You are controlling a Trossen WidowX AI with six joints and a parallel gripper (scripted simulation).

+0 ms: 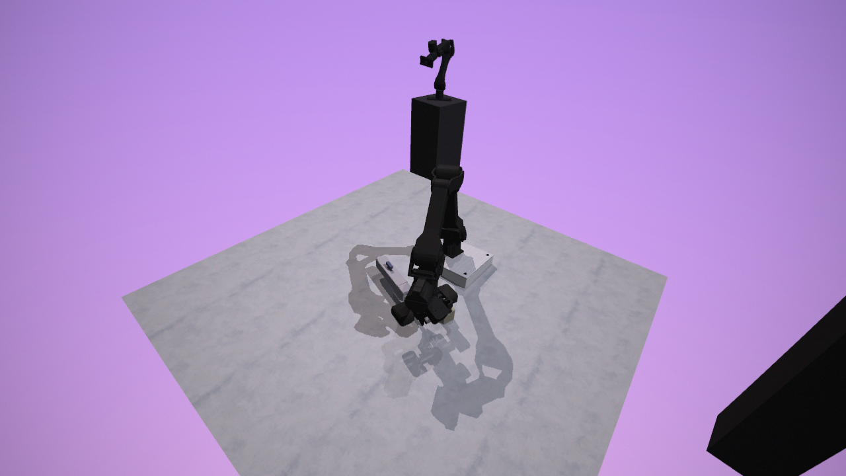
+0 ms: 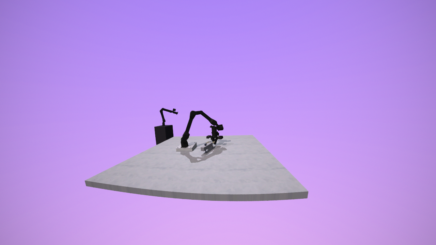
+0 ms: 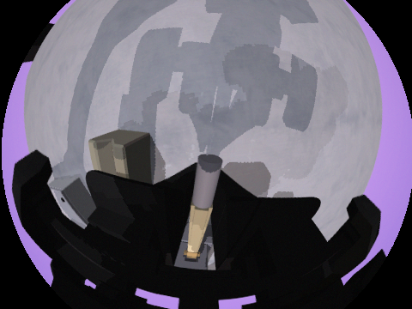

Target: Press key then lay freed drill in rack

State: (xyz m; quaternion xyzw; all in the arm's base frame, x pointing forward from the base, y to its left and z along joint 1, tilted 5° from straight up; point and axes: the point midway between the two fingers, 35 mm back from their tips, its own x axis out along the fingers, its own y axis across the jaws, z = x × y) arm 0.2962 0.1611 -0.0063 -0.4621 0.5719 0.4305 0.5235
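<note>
Now: the drill 40 mm to the right of my gripper tip, 30 mm above it and 10 mm behind it. Round my gripper tip: rack: 80 mm behind; then long grey block: 180 mm to the right, 40 mm behind, 30 mm above; then key: 210 mm to the right, 40 mm behind, 40 mm above.
</note>
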